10 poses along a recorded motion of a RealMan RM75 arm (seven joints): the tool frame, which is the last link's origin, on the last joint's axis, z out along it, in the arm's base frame.
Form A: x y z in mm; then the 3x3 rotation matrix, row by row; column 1 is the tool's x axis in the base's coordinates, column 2 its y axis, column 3 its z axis. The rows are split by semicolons.
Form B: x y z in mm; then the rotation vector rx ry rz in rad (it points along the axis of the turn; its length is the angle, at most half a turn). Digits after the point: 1 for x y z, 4 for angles.
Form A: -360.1, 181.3, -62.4; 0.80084, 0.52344, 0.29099; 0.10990, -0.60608, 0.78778; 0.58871, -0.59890, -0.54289
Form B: -360.1, 181.3, -62.4, -2.1687, -0.4656, -0.6468
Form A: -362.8, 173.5, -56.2; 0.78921, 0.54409, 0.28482; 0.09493, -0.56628, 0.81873; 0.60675, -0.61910, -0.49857
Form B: -362.8, 173.5, -56.2, -2.1119, -0.4728, -0.6597
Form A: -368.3, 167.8, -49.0; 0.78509, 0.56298, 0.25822; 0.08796, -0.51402, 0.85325; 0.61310, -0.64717, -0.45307
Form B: -368.3, 167.8, -49.0, -2.0489, -0.4846, -0.6487
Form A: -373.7, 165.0, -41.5; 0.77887, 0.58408, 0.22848; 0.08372, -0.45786, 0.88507; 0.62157, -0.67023, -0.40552
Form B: -373.7, 165.0, -41.5, -1.9843, -0.5015, -0.6384
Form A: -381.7, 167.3, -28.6; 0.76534, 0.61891, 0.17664; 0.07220, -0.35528, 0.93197; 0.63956, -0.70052, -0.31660
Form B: -381.7, 167.3, -28.6, -1.8692, -0.5300, -0.6260
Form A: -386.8, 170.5, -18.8; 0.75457, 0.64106, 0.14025; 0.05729, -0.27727, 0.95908; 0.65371, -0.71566, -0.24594
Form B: -386.8, 170.5, -18.8, -1.7826, -0.5465, -0.6213
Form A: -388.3, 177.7, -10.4; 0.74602, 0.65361, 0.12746; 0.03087, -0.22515, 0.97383; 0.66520, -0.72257, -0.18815
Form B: -388.3, 177.7, -10.4, -1.7194, -0.5450, -0.6312
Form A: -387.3, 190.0, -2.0; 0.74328, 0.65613, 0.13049; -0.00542, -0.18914, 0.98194; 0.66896, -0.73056, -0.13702
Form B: -387.3, 190.0, -2.0, -1.6707, -0.5253, -0.6454
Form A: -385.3, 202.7, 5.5; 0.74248, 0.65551, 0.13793; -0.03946, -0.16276, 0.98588; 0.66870, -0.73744, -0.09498
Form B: -385.3, 202.7, 5.5, -1.6331, -0.5030, -0.6586
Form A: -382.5, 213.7, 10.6; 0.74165, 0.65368, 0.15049; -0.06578, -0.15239, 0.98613; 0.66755, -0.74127, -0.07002
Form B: -382.5, 213.7, 10.6, -1.6137, -0.4830, -0.6721
